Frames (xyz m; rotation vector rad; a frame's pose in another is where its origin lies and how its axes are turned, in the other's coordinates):
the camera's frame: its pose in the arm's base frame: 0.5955 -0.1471 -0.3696 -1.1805 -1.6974 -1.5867
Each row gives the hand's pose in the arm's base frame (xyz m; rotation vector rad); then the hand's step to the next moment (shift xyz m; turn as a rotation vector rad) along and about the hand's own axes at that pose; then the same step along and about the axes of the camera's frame.
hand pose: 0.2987 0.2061 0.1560 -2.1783 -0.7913 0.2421
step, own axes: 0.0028 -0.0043 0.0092 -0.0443 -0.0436 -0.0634
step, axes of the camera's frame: 0.0016 -0.0051 0.0091 0.0632 0.0143 -0.0607
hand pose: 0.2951 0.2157 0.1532 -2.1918 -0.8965 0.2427
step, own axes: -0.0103 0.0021 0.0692 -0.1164 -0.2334 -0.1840
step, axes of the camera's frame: -0.0188 -0.0589 0.0328 0.2846 0.0350 -0.1402
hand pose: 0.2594 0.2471 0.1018 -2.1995 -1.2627 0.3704
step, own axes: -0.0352 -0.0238 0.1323 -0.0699 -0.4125 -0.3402
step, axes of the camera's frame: -0.0247 -0.1351 0.0209 0.5073 0.1296 -0.1291
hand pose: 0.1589 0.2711 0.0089 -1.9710 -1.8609 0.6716
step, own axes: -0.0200 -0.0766 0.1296 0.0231 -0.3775 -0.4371
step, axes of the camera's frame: 0.0066 -0.1474 -0.0361 0.5328 0.2222 -0.0290
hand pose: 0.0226 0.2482 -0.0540 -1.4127 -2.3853 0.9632
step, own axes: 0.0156 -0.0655 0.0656 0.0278 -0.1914 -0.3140
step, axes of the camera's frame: 0.0227 -0.0770 -0.0489 0.3234 0.1744 0.0316
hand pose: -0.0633 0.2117 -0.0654 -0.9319 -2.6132 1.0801
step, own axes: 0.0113 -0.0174 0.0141 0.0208 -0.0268 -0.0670
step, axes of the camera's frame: 0.0089 -0.0183 -0.0147 0.0662 0.0263 0.0238
